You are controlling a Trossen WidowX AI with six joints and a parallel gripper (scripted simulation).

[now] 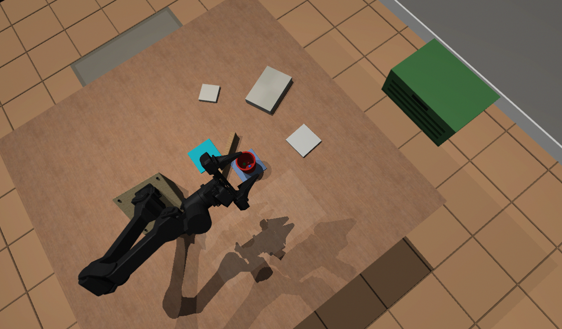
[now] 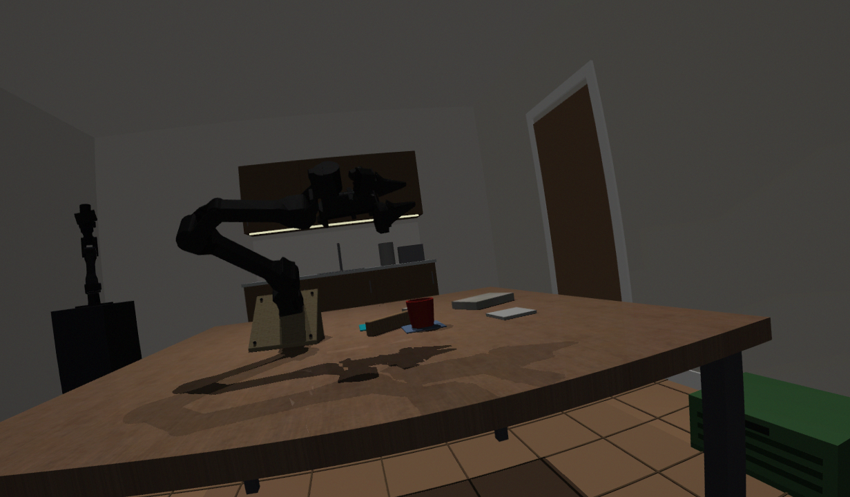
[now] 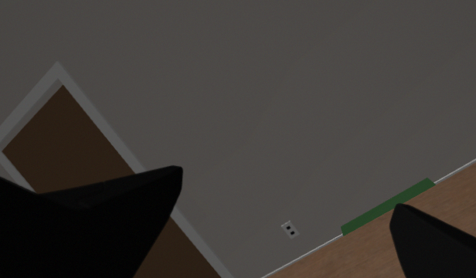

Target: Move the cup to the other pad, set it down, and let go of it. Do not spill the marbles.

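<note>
Now: the red cup 30 cm below my gripper tip, 11 cm to the left of it and 1 cm ahead of it. The rest, counted from my gripper tip: grey-blue pad 35 cm below, 12 cm to the left, 1 cm ahead; then wooden bar 33 cm below, 18 cm to the left, 5 cm behind; then blue marble 32 cm below, 11 cm to the left, 1 cm ahead.
</note>
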